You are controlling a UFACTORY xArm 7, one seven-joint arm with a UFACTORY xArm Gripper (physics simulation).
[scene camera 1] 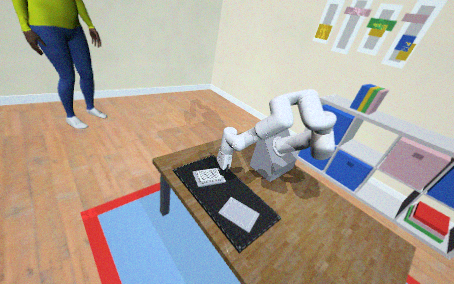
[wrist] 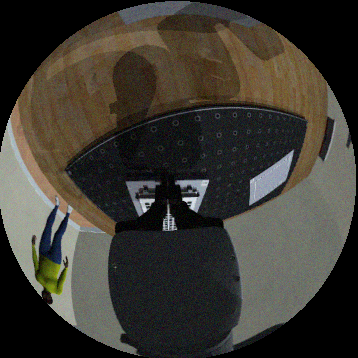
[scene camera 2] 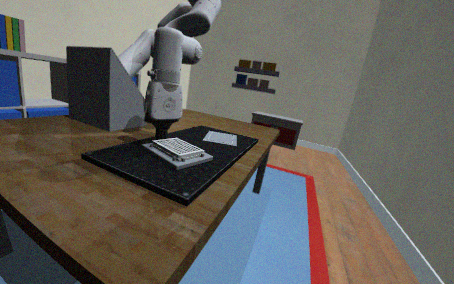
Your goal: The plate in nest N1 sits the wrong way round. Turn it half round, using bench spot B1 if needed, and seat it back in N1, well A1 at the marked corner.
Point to a white gridded plate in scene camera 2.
At 172, 147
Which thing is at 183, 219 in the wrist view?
My gripper.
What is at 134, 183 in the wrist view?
A grey nest N1.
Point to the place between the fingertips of my gripper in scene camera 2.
161, 141
